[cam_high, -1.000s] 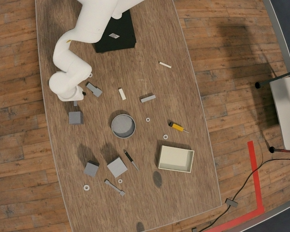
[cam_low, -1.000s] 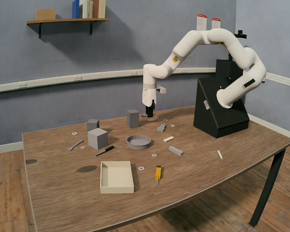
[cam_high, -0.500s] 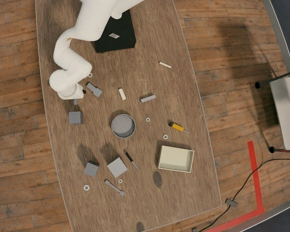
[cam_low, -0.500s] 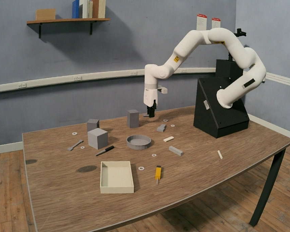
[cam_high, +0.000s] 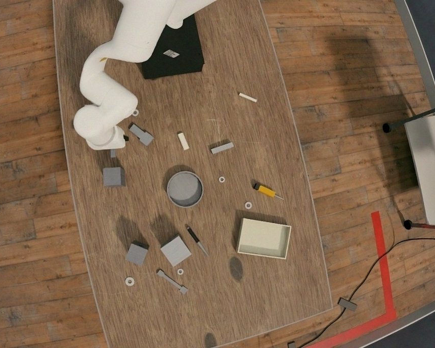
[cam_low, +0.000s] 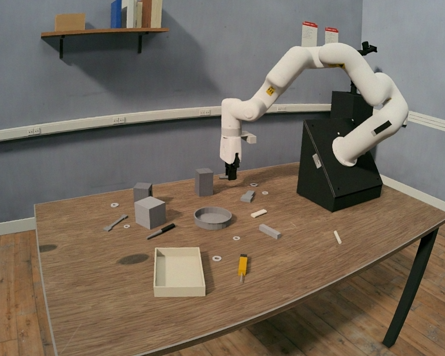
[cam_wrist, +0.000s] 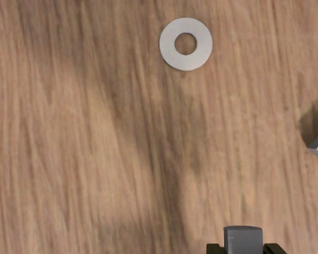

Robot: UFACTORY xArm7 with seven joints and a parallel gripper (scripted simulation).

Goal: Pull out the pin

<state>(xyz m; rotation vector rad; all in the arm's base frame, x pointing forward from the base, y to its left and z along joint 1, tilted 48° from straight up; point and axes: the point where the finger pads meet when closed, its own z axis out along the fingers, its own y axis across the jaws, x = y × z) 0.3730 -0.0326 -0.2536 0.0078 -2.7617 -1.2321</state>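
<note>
The tall grey block lies 100 mm ahead of my hand, 10 mm to the right of it and 10 mm below it. From my hand the other things lie so: grey pin: 10 mm below, 10 mm ahead; round grey dish: 220 mm to the left, 170 mm ahead, 60 mm below; white cylinder: 230 mm to the left, 60 mm below, 10 mm ahead.
</note>
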